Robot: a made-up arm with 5 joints. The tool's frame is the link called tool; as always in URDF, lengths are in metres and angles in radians. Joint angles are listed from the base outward.
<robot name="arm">
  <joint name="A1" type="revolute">
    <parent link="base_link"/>
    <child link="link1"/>
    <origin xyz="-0.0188 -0.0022 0.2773" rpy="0 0 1.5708"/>
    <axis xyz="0 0 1"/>
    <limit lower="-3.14" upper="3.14"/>
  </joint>
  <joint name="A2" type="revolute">
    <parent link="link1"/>
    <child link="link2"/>
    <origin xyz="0.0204 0.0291 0.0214" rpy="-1.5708 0 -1.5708"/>
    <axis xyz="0 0 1"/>
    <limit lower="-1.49" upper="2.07"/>
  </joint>
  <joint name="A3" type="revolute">
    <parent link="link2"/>
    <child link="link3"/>
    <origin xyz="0.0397 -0.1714 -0.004" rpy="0 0 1.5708"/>
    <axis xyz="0 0 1"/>
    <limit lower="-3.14" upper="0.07"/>
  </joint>
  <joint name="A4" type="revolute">
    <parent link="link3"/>
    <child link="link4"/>
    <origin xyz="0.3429 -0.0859 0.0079"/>
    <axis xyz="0 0 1"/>
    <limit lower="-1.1" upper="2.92"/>
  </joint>
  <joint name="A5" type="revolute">
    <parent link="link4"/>
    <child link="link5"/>
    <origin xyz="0.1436 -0.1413 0.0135" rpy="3.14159 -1.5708 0"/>
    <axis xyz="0 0 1"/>
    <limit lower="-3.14" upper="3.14"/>
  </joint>
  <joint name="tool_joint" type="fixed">
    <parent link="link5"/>
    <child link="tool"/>
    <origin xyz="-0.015 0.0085 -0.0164" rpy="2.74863 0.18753 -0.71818"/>
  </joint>
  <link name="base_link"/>
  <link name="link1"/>
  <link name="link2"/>
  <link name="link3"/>
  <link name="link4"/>
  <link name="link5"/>
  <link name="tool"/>
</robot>
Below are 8 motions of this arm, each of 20 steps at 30 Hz.
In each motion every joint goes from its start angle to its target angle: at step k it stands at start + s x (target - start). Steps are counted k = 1, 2, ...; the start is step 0. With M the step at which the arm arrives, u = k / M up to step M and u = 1 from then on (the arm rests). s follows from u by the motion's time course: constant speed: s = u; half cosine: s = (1 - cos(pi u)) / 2; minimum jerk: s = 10 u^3 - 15 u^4 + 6 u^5.
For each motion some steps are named. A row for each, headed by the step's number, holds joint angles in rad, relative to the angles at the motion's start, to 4 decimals.
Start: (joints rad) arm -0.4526 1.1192 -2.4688 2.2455 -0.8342
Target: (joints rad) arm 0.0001 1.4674 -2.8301 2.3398 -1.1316
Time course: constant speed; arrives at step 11
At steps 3, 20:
3: 0.1235 0.0950 -0.0985 0.0257 -0.0811
20: 0.4527 0.3482 -0.3613 0.0943 -0.2974

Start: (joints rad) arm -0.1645 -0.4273 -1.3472 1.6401 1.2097
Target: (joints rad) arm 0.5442 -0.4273 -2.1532 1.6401 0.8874
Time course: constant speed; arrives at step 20
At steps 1, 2, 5, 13, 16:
1: 0.0354 0.0000 -0.0403 0.0000 -0.0161
2: 0.0709 0.0000 -0.0806 0.0000 -0.0322
5: 0.1772 0.0000 -0.2015 0.0000 -0.0806
13: 0.4607 0.0000 -0.5239 0.0000 -0.2095
16: 0.5670 0.0000 -0.6448 0.0000 -0.2578

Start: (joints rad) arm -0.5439 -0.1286 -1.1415 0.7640 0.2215
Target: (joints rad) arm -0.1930 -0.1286 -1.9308 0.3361 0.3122
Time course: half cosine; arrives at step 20
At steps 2, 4, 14, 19, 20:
2: 0.0086 0.0000 -0.0193 -0.0105 0.0022
4: 0.0335 0.0000 -0.0754 -0.0409 0.0087
14: 0.2786 0.0000 -0.6266 -0.3397 0.0720
19: 0.3487 0.0000 -0.7844 -0.4253 0.0901
20: 0.3509 0.0000 -0.7893 -0.4279 0.0907

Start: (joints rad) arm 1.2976 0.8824 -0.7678 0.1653 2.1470
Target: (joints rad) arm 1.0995 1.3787 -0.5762 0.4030 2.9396
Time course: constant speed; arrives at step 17
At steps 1, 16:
1: -0.0117 0.0292 0.0113 0.0140 0.0466
16: -0.1864 0.4671 0.1803 0.2237 0.7460

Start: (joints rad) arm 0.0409 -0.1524 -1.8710 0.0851 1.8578
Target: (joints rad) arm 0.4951 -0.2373 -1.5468 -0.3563 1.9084
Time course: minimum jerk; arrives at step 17
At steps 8, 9, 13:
8: 0.2021 -0.0378 0.1443 -0.1964 0.0225
9: 0.2521 -0.0471 0.1799 -0.2450 0.0281
13: 0.4139 -0.0774 0.2955 -0.4023 0.0461

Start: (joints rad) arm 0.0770 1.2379 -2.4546 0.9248 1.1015
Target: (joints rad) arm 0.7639 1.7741 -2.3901 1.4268 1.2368
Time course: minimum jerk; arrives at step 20
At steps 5, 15, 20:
5: 0.0711 0.0555 0.0067 0.0520 0.0140
15: 0.6158 0.4807 0.0578 0.4500 0.1213
20: 0.6869 0.5362 0.0645 0.5020 0.1353

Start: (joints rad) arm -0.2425 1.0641 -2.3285 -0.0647 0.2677
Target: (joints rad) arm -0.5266 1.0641 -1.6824 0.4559 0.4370
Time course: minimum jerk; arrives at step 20
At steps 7, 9, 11, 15, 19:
7: -0.0668 0.0000 0.1519 0.1224 0.0398
9: -0.1156 0.0000 0.2629 0.2118 0.0689
11: -0.1685 0.0000 0.3832 0.3088 0.1004
15: -0.2547 0.0000 0.5792 0.4667 0.1518
19: -0.2838 0.0000 0.6454 0.5200 0.1691

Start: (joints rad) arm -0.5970 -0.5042 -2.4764 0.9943 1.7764
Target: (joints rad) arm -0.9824 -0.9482 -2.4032 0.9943 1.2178
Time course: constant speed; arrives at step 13
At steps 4, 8, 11, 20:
4: -0.1186 -0.1366 0.0225 0.0000 -0.1719
8: -0.2372 -0.2732 0.0450 0.0000 -0.3438
11: -0.3261 -0.3757 0.0619 0.0000 -0.4727
20: -0.3854 -0.4440 0.0732 0.0000 -0.5586

